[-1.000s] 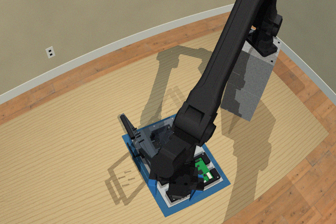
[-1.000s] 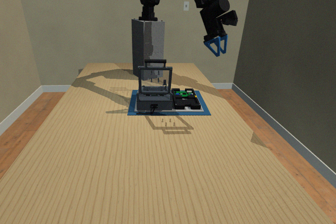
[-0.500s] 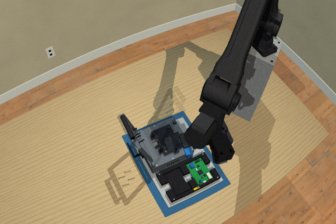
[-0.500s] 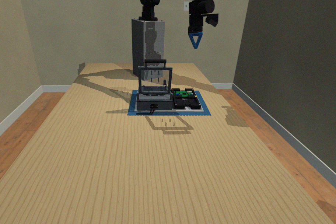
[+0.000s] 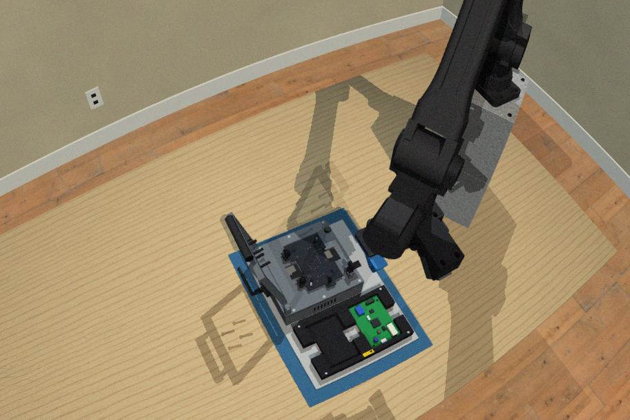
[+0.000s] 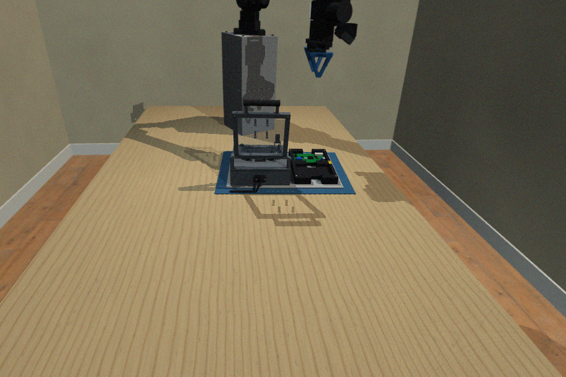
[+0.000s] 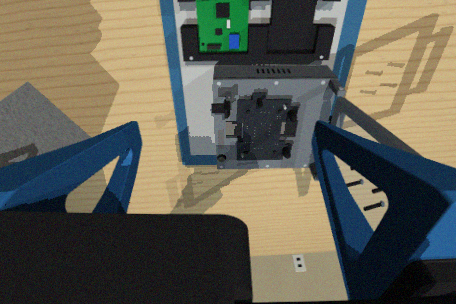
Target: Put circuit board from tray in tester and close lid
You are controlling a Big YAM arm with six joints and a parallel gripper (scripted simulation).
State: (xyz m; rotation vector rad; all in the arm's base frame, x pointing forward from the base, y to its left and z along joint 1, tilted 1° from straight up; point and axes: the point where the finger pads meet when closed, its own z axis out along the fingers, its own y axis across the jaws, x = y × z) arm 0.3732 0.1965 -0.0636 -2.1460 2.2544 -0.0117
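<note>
Right now the green circuit board is 29 cm below my hand. Round my hand: grey tester (8 cm ahead, 14 cm to the right, 20 cm below); black latch hook (1 cm behind, 11 cm to the right, 22 cm below); lid (17 cm ahead, 18 cm to the right, 13 cm below).
</note>
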